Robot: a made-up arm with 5 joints. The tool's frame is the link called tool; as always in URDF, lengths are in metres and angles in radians.
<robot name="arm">
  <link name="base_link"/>
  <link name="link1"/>
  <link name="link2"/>
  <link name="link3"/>
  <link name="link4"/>
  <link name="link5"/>
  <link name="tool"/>
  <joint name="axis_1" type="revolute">
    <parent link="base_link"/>
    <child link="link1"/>
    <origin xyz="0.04 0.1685 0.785" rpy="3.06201 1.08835 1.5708"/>
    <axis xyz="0 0 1"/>
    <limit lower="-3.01" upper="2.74"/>
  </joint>
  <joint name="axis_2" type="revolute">
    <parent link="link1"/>
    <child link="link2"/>
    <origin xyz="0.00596 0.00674 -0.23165" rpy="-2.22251 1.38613 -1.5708"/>
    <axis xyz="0 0 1"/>
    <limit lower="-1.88" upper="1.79"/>
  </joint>
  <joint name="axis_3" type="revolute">
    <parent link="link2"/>
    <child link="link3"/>
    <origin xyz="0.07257 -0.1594 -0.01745" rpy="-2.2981 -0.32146 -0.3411"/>
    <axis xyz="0 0 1"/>
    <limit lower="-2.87" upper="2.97"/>
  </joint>
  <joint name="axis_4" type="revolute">
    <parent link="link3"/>
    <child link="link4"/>
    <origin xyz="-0.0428 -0.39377 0.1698" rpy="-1.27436 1.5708 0"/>
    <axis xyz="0 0 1"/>
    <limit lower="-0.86" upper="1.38"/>
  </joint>
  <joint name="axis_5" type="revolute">
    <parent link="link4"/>
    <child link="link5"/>
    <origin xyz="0.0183 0.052 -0.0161" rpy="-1.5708 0 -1.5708"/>
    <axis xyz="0 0 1"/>
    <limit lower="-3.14" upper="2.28"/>
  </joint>
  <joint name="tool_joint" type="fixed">
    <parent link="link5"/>
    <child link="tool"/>
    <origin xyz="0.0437 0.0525 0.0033" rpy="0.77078 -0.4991 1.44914"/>
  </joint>
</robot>
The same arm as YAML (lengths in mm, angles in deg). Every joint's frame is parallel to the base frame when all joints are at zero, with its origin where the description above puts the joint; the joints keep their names.
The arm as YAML. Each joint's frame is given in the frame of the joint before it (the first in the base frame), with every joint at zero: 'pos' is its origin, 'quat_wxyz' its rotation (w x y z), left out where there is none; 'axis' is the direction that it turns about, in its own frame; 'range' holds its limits. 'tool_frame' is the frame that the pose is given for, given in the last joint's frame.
length_unit: mm
angle_unit: deg
joints:
  - joint: axis_1
    pos: [40.0, 168.5, 785.0]
    axis: [0.079496, -0.883059, -0.462479]
    range: [-172.46, 156.99]
  - joint: axis_2
    pos: [-11.7, 207.8, 102.1]
    axis: [0.585499, 0.509199, -0.630799]
    range: [-107.72, 102.56]
  - joint: axis_3
    pos: [-151.5, 68.7, -57.5]
    axis: "+z"
    range: [-164.44, 170.17]
  - joint: axis_4
    pos: [389.1, 74.1, 169.8]
    axis: "-x"
    range: [-49.27, 79.07]
  - joint: axis_5
    pos: [16.1, -52.0, -18.3]
    axis: "-z"
    range: [-179.91, 130.63]
tool_frame:
  pos: [52.5, 43.7, -3.3]
  quat_wxyz: [0.34969, -0.90193, 0.038077, 0.250578]

